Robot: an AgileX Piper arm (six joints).
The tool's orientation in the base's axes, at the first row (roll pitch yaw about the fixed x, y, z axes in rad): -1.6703, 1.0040, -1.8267
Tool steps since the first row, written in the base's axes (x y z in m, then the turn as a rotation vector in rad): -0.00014, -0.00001, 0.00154, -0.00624, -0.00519, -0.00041; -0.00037, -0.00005, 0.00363, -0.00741, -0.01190, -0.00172; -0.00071, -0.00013, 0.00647, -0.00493, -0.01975, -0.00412; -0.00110, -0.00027, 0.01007, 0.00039, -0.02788, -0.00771; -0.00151, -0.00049, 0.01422, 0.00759, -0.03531, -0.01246; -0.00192, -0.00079, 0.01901, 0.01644, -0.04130, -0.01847; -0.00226, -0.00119, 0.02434, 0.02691, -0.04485, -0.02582; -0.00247, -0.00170, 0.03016, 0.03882, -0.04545, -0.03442; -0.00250, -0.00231, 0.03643, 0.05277, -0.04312, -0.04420; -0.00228, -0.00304, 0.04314, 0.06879, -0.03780, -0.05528; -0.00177, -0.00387, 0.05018, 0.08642, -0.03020, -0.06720; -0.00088, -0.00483, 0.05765, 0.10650, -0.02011, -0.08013; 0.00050, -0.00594, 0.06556, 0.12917, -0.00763, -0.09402
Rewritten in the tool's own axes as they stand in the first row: -0.00127, -0.00085, -0.00022, 0.00389, -0.00485, -0.00523; -0.00299, -0.00202, -0.00055, 0.00864, -0.00991, -0.00517; -0.00529, -0.00365, -0.00102, 0.01440, -0.01491, -0.00126; -0.00821, -0.00573, -0.00157, 0.02093, -0.01918, 0.00556; -0.01154, -0.00818, -0.00216, 0.02782, -0.02202, 0.01416; -0.01537, -0.01104, -0.00277, 0.03480, -0.02280, 0.02421; -0.01961, -0.01426, -0.00332, 0.04142, -0.02062, 0.03551; -0.02422, -0.01782, -0.00375, 0.04737, -0.01515, 0.04779; -0.02919, -0.02169, -0.00401, 0.05251, -0.00635, 0.06164; -0.03451, -0.02586, -0.00403, 0.05692, 0.00589, 0.07708; -0.04008, -0.03026, -0.00376, 0.06063, 0.02068, 0.09377; -0.04601, -0.03495, -0.00312, 0.06357, 0.03837, 0.11249; -0.05229, -0.03994, -0.00199, 0.06573, 0.05888, 0.13340
